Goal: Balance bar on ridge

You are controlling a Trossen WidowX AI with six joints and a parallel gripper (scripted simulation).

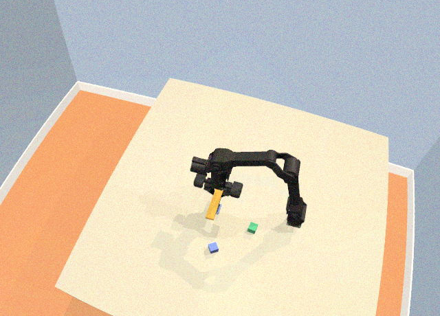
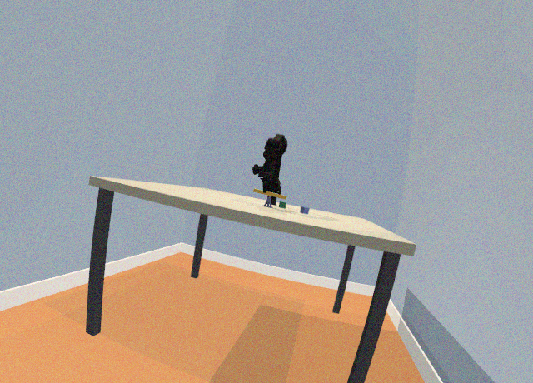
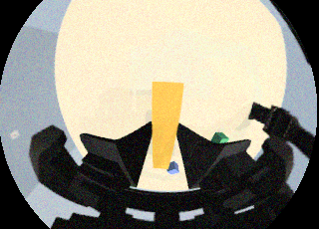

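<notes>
The bar lies 30 mm to the left of my gripper tip. Also, from my gripper tip: green cube 180 mm behind, 80 mm to the left, 50 mm below; then blue cube 50 mm behind, 210 mm to the left, 50 mm below.
</notes>
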